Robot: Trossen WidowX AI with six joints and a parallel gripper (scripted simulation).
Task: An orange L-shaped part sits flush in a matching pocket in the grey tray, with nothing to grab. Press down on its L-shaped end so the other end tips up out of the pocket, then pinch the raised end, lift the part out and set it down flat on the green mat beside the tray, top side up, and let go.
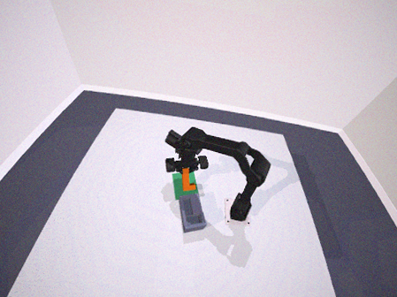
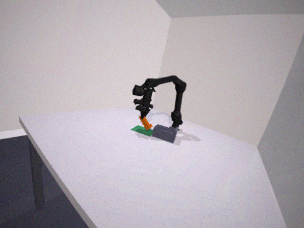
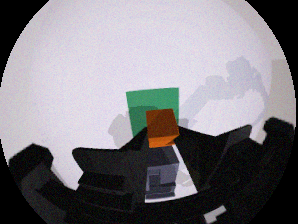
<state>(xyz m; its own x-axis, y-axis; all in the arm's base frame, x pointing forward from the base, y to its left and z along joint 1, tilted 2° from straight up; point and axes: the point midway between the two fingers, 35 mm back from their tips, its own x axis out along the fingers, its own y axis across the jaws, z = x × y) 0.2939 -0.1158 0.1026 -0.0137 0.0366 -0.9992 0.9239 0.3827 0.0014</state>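
Now: the orange L-shaped part 30 mm behind my gripper tip, 20 mm to the left of it and 30 mm below it. From my gripper tip the other things lie so: green mat (10 mm behind, 20 mm to the left, 100 mm below).
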